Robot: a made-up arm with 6 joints. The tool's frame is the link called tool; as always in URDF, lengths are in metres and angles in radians. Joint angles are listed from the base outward. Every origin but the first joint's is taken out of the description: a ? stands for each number. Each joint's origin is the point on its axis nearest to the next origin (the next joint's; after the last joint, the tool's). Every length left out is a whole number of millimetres.
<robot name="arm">
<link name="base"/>
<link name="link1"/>
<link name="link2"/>
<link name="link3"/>
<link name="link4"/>
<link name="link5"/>
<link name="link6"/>
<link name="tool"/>
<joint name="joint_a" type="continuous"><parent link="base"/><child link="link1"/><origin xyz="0.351 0.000 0.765" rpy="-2.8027 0.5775 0.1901"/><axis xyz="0 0 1"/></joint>
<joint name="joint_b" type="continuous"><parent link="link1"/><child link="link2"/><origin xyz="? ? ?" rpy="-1.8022 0.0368 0.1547"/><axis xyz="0 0 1"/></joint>
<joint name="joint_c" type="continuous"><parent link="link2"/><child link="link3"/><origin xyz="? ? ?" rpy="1.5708 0.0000 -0.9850"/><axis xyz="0 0 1"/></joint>
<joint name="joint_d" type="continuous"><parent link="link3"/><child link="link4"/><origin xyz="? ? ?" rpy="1.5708 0.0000 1.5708"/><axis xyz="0 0 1"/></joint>
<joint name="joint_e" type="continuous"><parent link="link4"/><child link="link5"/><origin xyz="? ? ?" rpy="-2.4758 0.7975 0.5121"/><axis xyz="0 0 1"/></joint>
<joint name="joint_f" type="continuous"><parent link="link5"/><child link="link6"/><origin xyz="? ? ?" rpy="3.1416 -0.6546 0.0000"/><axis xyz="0 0 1"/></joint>
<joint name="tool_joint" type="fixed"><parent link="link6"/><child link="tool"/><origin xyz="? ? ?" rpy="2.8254 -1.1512 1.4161"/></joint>
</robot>
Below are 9 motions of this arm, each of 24 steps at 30 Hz.
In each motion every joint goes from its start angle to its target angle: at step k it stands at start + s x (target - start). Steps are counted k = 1, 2, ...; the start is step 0. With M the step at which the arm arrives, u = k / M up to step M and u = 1 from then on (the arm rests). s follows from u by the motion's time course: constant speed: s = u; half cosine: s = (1 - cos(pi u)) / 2; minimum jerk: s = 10 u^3 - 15 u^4 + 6 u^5.
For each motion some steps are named. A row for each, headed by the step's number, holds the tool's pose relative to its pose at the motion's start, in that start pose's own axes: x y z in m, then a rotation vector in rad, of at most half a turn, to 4 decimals.
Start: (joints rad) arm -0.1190 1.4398 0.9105 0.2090 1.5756 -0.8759
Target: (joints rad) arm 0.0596 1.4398 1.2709 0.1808 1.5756 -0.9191
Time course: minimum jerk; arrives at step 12
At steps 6, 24:
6: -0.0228 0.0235 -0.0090 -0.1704 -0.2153 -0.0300
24: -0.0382 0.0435 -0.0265 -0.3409 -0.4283 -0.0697

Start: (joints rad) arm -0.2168 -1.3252 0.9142 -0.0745 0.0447 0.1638
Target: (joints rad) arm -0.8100 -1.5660 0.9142 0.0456 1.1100 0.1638
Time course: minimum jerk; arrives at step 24
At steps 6, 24:
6: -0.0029 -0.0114 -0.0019 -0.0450 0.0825 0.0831
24: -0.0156 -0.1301 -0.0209 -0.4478 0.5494 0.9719

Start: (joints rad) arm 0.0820 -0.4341 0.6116 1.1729 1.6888 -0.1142
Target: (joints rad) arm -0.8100 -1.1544 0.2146 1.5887 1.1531 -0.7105
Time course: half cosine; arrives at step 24
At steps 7, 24:
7: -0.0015 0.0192 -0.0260 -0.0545 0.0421 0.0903
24: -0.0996 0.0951 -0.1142 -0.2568 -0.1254 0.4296

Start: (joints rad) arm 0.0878 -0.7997 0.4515 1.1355 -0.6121 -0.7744
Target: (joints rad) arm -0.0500 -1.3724 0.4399 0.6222 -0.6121 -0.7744
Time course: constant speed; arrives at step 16
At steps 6, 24:
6: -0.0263 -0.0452 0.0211 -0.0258 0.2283 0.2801
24: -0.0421 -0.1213 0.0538 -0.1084 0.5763 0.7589

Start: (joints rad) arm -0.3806 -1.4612 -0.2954 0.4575 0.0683 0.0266
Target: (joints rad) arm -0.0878 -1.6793 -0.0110 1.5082 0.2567 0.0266
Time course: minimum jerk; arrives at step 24
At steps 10, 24:
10: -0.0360 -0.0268 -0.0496 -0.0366 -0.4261 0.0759
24: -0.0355 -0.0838 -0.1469 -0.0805 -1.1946 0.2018

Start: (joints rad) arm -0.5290 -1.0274 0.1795 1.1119 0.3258 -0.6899
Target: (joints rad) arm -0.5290 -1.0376 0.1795 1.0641 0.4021 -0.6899
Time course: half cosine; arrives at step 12
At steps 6, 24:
6: -0.0040 -0.0048 0.0003 -0.0143 0.0165 0.0537
24: -0.0077 -0.0097 0.0007 -0.0286 0.0324 0.1077

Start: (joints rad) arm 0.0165 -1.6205 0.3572 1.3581 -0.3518 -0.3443
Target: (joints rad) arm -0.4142 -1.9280 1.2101 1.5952 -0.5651 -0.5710
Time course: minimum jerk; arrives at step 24
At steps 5, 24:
5: 0.0020 -0.0053 0.0148 0.0675 0.0151 -0.0245
24: 0.0780 -0.1660 0.1269 0.9352 0.3564 -0.6046

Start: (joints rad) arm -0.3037 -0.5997 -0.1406 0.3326 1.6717 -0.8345
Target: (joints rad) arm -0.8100 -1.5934 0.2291 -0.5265 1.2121 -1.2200
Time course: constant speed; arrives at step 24
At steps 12, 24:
12: 0.0252 0.0108 -0.0573 -0.3719 -0.3018 0.5870
24: 0.0806 0.0106 -0.0876 -0.6910 -0.5427 1.2464

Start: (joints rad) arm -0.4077 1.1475 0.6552 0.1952 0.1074 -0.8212
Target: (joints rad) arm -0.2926 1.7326 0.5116 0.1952 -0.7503 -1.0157
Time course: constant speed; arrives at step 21
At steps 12, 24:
12: 0.0772 0.0041 0.0558 0.3318 -0.0491 -0.6411
24: 0.1313 -0.0344 0.1004 0.5960 -0.0140 -1.1136

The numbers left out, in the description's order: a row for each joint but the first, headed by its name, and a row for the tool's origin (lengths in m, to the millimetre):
joint_b: -0.197 0.131 0.000
joint_c: 0.020 0.043 0.000
joint_d: -0.183 -0.010 0.000
joint_e: -0.089 0.047 0.000
joint_f: -0.037 -0.025 0.000
tool: 0.089 -0.073 0.000

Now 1 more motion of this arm.
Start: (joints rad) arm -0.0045 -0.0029 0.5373 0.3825 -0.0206 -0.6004
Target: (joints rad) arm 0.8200 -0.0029 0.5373 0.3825 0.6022 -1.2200
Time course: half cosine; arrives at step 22
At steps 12, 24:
12: -0.0882 -0.0335 -0.0161 -0.6342 -0.4646 0.4970
24: -0.1177 -0.0806 -0.0183 -1.2000 -0.8572 0.7096

